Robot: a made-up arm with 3 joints.
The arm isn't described. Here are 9 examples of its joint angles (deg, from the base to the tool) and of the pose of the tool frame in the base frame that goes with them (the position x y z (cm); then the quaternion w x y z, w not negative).
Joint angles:
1: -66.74 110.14 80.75
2: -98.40 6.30 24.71
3: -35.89 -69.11 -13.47
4: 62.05 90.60 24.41
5: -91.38 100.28 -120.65
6: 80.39 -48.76 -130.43
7: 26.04 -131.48 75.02
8: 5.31 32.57 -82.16
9: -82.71 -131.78 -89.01
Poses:
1: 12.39 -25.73 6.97 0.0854 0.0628 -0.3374 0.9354
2: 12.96 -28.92 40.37 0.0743 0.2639 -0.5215 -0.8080
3: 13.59 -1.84 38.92 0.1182 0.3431 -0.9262 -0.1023
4: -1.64 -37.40 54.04 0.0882 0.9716 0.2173 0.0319
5: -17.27 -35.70 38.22 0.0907 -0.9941 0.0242 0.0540
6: 22.96 -4.36 41.88 0.1050 -0.0234 -0.9341 0.3403
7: 3.99 0.30 37.86 0.8500 0.0389 0.4238 -0.3103
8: -12.21 -14.30 26.99 0.1509 0.8114 -0.3894 0.4090
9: -4.04 -21.39 1.98 0.8885 -0.2933 -0.3448 0.0756
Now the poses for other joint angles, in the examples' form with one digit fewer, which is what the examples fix.
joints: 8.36 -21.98 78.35
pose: -8.0 -33.3 34.0 0.710 -0.528 0.252 0.391
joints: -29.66 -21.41 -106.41
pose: -4.3 -0.7 21.6 0.624 0.541 -0.520 0.218
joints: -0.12 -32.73 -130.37
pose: 6.5 -4.7 14.8 0.638 0.290 -0.611 0.367
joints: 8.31 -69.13 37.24
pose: -6.2 -9.8 44.0 0.615 -0.379 0.690 0.038
